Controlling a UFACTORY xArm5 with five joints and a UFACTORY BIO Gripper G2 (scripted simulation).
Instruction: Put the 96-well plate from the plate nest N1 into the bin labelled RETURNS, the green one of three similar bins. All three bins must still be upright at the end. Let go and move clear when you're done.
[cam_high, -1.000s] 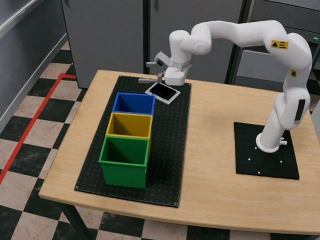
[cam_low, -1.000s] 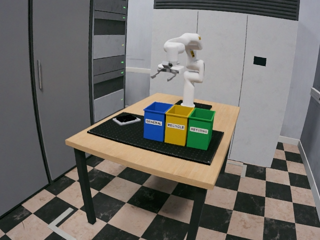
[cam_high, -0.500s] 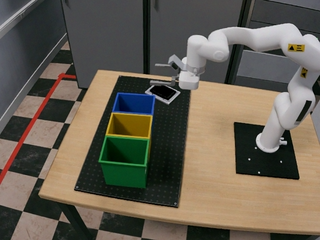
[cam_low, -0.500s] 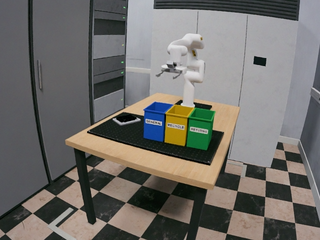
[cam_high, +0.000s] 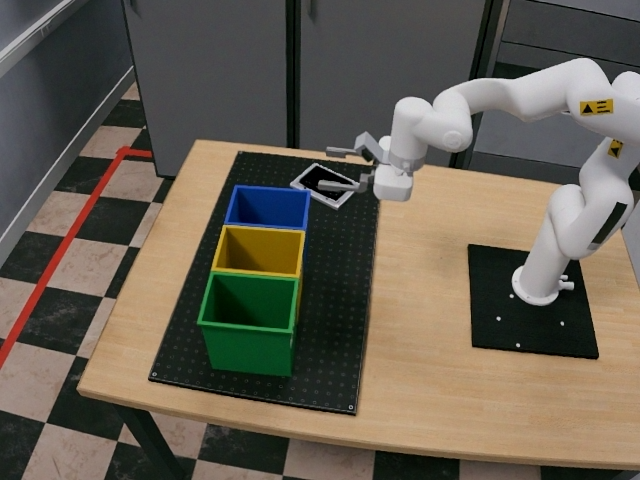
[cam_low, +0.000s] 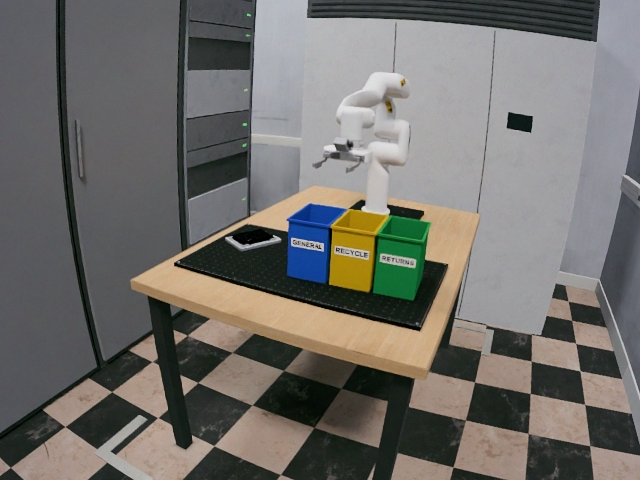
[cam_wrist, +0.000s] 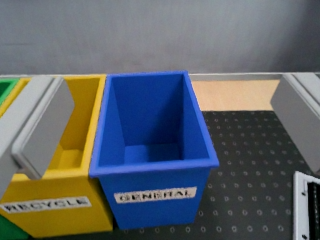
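The black 96-well plate lies 28 cm to the right of my hand, 28 cm below it and 4 cm ahead of it. From my hand the other things lie so: green returns bin 28 cm to the left, 21 cm below, 13 cm ahead; then blue general bin 21 cm below, 14 cm ahead, 1 cm to the left; then yellow recycle bin 21 cm below, 14 cm to the left, 13 cm ahead.
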